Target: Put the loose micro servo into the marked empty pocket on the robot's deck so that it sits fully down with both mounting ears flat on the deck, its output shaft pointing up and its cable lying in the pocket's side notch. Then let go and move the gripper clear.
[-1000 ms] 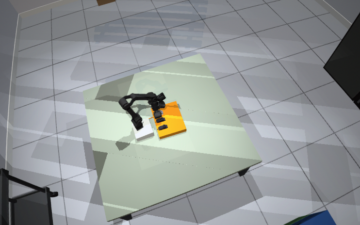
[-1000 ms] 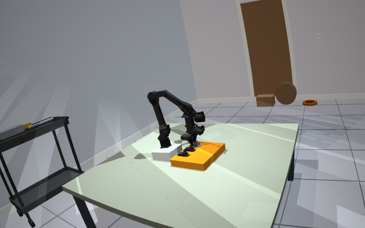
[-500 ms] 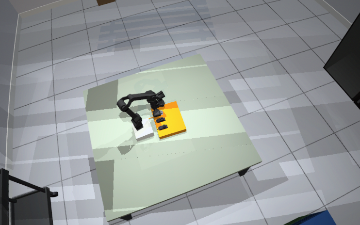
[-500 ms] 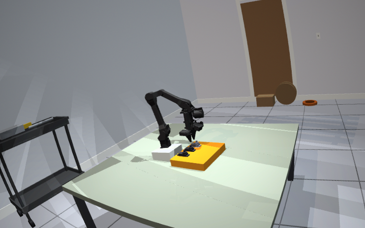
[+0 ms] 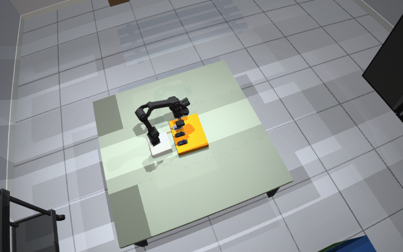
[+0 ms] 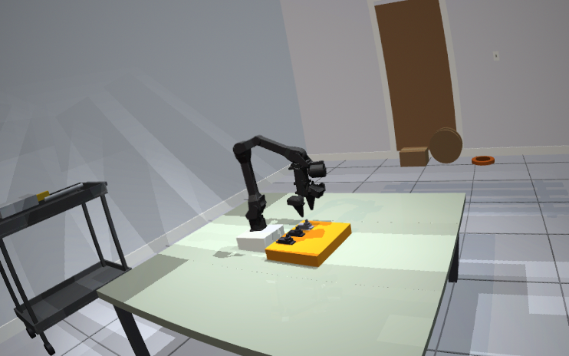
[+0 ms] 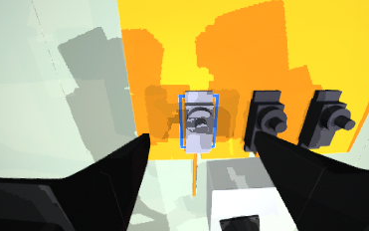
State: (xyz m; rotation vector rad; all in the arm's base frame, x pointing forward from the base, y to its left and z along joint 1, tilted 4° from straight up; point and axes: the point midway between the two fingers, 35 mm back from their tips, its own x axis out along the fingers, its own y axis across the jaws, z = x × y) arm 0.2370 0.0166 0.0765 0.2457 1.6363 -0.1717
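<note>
Right now my gripper tip is 100 mm to the left of the orange deck, 90 mm above it and 60 mm short of it.
</note>
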